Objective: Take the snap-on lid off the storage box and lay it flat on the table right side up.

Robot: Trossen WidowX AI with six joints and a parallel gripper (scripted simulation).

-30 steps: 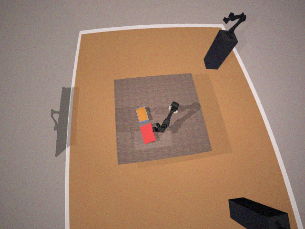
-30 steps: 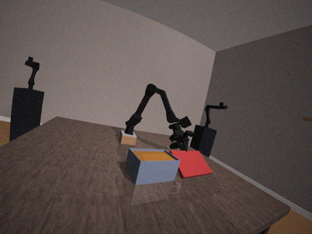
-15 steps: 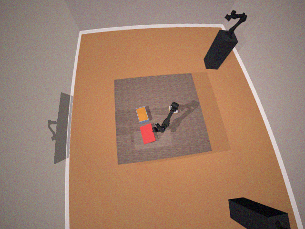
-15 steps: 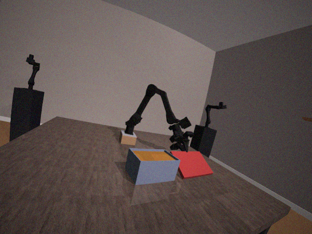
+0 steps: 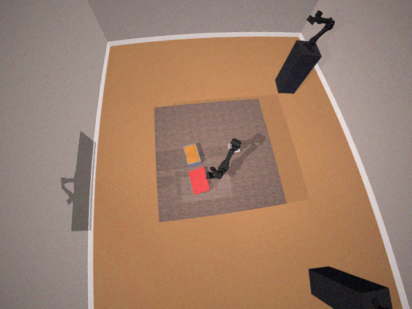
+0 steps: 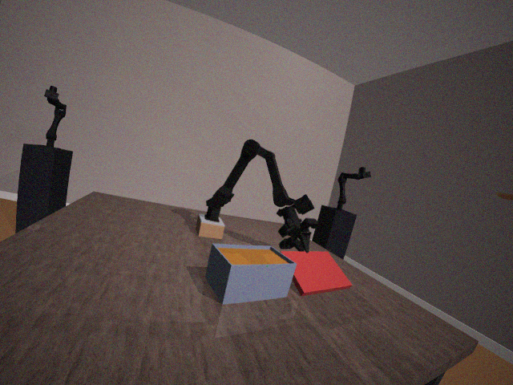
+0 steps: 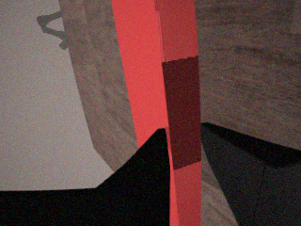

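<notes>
The lid lies 7 cm ahead of my gripper tip, 3 cm below it and 2 cm to the left of it. From my gripper tip the other things lie so: blue-grey storage box (25 cm to the right, 14 cm ahead, 2 cm below).
</notes>
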